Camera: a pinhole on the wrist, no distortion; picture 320 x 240 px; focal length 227.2 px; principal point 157.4 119.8 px. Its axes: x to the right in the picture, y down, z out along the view. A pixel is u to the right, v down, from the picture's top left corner.
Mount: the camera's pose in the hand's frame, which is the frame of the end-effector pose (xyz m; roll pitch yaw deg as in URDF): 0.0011 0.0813 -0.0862 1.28 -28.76 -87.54
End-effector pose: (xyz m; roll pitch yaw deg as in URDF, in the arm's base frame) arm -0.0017 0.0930 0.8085 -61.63 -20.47 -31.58
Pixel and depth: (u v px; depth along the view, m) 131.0 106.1 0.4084
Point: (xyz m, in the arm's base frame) 0.2056 0.3992 0.6425
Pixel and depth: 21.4 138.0 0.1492
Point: 0.1199 0.1494 0.6194
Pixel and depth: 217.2 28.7 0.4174
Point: 0.0500 0.4996 0.7468
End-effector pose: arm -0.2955 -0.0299 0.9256 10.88 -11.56 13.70
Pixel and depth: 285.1 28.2 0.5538
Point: -0.6147 -0.1505 1.4142
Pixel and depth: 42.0 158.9 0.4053
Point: -0.4010 0.3758 1.1846
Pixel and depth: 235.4 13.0 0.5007
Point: -0.6382 -0.0371 1.3194
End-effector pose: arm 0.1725 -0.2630 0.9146 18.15 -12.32 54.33
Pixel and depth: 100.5 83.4 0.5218
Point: -0.2066 -0.2354 1.3102
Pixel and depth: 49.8 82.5 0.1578
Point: -0.0242 -0.1851 0.9891
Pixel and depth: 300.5 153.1 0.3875
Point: 0.2056 -0.3237 1.2878
